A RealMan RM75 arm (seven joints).
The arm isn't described. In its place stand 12 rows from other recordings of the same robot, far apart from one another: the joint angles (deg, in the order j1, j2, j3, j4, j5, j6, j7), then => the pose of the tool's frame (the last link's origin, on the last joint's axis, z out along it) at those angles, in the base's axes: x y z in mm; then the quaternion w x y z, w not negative.
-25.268, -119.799, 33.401, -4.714, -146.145, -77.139, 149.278 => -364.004, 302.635, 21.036, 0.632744, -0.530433, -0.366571, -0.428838
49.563, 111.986, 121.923, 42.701, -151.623, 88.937, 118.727 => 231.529, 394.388, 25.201, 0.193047, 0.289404, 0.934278, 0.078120
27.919, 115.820, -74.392, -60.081, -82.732, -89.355, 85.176 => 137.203, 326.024, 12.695, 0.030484, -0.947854, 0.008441, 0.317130
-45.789, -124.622, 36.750, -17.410, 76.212, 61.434, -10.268 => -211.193, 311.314, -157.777, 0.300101, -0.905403, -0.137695, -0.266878
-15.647, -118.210, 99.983, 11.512, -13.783, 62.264, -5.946 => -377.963, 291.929, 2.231, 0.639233, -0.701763, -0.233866, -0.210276
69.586, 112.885, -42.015, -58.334, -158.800, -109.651, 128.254 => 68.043, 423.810, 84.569, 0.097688, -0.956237, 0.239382, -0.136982
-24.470, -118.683, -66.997, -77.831, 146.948, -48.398, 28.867 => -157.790, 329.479, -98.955, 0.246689, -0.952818, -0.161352, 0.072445
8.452, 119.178, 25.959, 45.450, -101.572, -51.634, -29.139 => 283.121, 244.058, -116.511, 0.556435, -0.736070, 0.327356, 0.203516
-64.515, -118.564, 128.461, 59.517, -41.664, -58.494, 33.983 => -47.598, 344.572, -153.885, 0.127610, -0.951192, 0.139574, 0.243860
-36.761, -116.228, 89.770, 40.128, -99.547, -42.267, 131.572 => -187.291, 410.388, -59.931, 0.298141, -0.942740, 0.129856, -0.074102
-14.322, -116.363, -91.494, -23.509, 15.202, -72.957, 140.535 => -308.746, 309.287, 20.517, 0.471865, -0.723740, -0.234928, -0.445369
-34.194, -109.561, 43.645, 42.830, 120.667, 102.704, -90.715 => -254.312, 335.816, 62.948, 0.032984, -0.967409, -0.204878, -0.145108
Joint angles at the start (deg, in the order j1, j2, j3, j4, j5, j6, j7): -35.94, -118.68, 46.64, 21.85, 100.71, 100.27, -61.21
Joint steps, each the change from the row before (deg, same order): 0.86, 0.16, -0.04, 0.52, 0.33, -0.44, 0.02; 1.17, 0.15, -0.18, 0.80, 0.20, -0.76, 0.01; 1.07, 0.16, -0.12, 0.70, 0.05, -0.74, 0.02; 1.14, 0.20, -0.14, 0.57, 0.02, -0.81, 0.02; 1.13, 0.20, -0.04, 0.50, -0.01, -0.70, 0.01; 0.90, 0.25, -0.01, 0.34, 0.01, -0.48, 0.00; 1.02, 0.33, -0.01, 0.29, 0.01, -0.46, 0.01; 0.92, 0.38, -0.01, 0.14, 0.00, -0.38, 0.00; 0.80, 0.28, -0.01, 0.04, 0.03, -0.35, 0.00; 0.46, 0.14, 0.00, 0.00, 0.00, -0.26, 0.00; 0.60, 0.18, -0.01, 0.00, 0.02, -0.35, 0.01; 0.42, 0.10, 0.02, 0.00, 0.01, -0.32, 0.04; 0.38, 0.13, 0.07, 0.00, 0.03, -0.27, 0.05; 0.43, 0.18, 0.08, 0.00, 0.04, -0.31, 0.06
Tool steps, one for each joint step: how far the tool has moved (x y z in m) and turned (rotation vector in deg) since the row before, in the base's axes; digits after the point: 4 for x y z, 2 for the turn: -0.0057, -0.0012, 0.0014, 0.53, 0.81, 0.73; -0.0073, -0.0009, 0.0022, 1.04, 0.93, 1.16; -0.0067, -0.0007, 0.0022, 1.02, 0.83, 1.11; -0.0075, -0.0011, 0.0023, 1.01, 0.83, 1.32; -0.0073, -0.0017, 0.0021, 0.84, 0.77, 1.25; -0.0061, -0.0016, 0.0021, 0.59, 0.65, 0.98; -0.0071, -0.0023, 0.0026, 0.59, 0.70, 1.11; -0.0067, -0.0023, 0.0026, 0.47, 0.62, 1.07; -0.0058, -0.0024, 0.0017, 0.32, 0.50, 0.99; -0.0033, -0.0014, 0.0008, 0.19, 0.28, 0.62; -0.0044, -0.0019, 0.0010, 0.25, 0.39, 0.81; -0.0031, -0.0013, 0.0004, 0.20, 0.32, 0.57; -0.0029, -0.0013, 0.0005, 0.14, 0.35, 0.47; -0.0034, -0.0014, 0.0008, 0.16, 0.44, 0.53
